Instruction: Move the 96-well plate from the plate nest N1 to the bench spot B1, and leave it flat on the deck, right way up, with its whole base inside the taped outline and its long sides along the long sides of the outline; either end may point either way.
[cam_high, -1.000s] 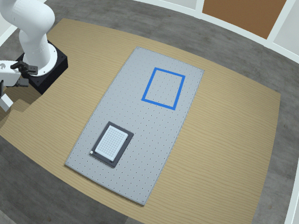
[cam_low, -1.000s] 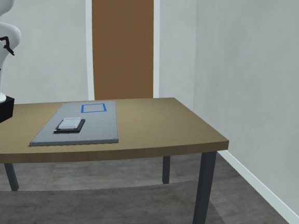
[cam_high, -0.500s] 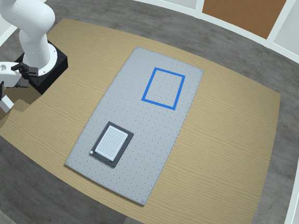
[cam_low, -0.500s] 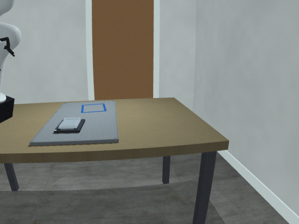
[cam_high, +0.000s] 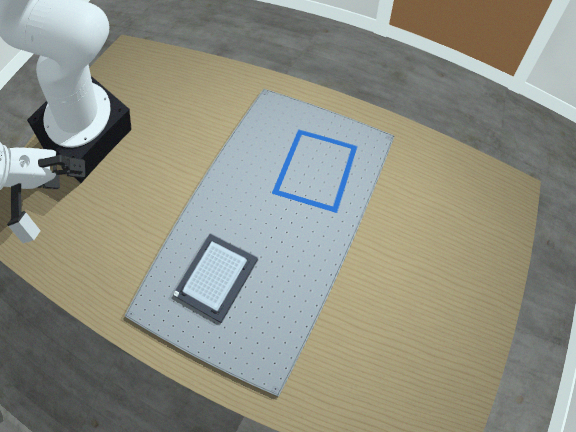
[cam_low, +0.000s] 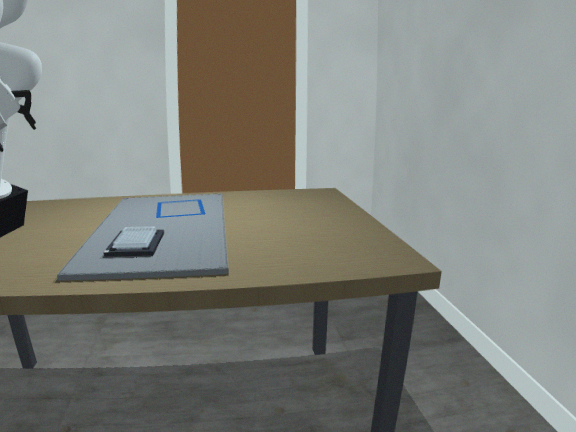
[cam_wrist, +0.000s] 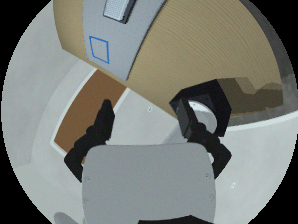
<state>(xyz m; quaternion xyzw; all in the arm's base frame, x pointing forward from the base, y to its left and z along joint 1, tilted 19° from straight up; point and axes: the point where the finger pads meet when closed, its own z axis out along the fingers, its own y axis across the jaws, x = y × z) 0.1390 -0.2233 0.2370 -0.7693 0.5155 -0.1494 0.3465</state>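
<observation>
Right now the 96-well plate is 26 cm ahead of my hand, 3 cm to the right of it and 27 cm below it. The rest, counted from my hand: plate nest N1: 26 cm ahead, 3 cm to the right, 29 cm below.
</observation>
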